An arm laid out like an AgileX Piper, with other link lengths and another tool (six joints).
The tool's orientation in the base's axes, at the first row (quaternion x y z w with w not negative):
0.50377 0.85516 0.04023 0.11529
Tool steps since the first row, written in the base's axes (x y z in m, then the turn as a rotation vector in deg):
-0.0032 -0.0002 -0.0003 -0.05 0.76 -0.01
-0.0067 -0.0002 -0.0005 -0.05 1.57 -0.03
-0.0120 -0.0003 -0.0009 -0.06 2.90 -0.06
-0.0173 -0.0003 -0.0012 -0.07 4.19 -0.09
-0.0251 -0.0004 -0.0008 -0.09 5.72 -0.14
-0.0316 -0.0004 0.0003 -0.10 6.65 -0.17
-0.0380 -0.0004 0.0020 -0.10 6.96 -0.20
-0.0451 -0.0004 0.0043 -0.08 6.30 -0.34
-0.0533 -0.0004 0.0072 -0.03 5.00 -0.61
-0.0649 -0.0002 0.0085 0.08 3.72 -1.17
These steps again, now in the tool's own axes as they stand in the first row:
0.0014 -0.0029 -0.0005 0.69 0.33 -0.04
0.0030 -0.0059 -0.0011 1.40 0.72 -0.06
0.0055 -0.0105 -0.0020 2.56 1.36 -0.09
0.0080 -0.0151 -0.0029 3.70 1.97 -0.13
0.0115 -0.0217 -0.0052 5.05 2.70 -0.16
0.0143 -0.0271 -0.0078 5.86 3.14 -0.17
0.0170 -0.0322 -0.0110 6.14 3.28 -0.16
0.0200 -0.0378 -0.0149 5.58 2.95 0.01
0.0234 -0.0443 -0.0196 4.46 2.31 0.35
0.0287 -0.0538 -0.0237 3.39 1.67 0.98

